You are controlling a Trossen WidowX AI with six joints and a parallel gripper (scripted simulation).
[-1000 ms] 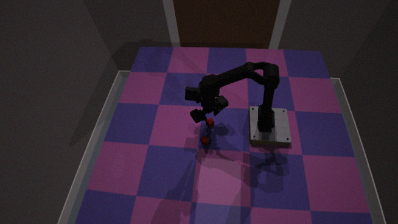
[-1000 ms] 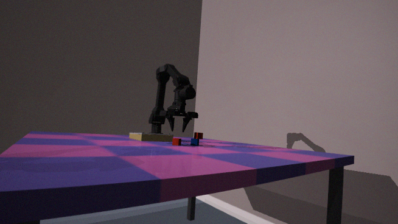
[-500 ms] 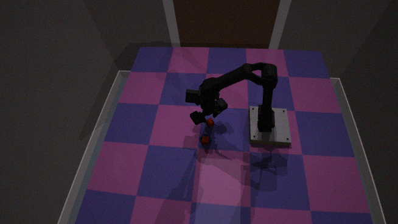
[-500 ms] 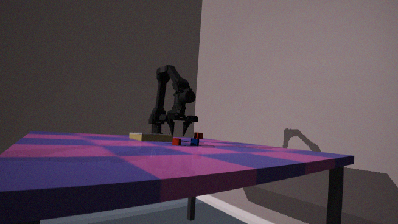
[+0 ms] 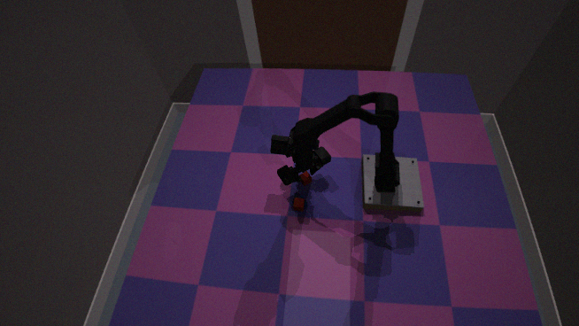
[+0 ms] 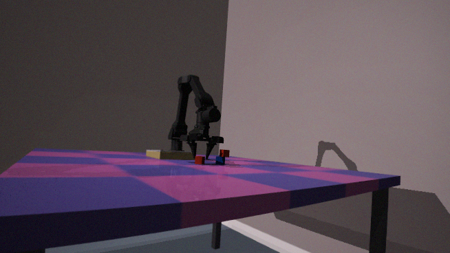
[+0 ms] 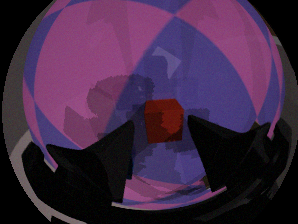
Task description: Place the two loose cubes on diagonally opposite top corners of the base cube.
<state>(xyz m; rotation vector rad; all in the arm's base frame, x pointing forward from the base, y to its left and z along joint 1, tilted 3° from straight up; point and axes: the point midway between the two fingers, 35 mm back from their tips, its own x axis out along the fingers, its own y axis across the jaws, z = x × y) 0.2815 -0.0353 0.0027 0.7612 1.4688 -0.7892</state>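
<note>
Right now my gripper tip is 1 cm short of the blue base cube, 10 cm to the right of it and 1 cm above it.
</note>
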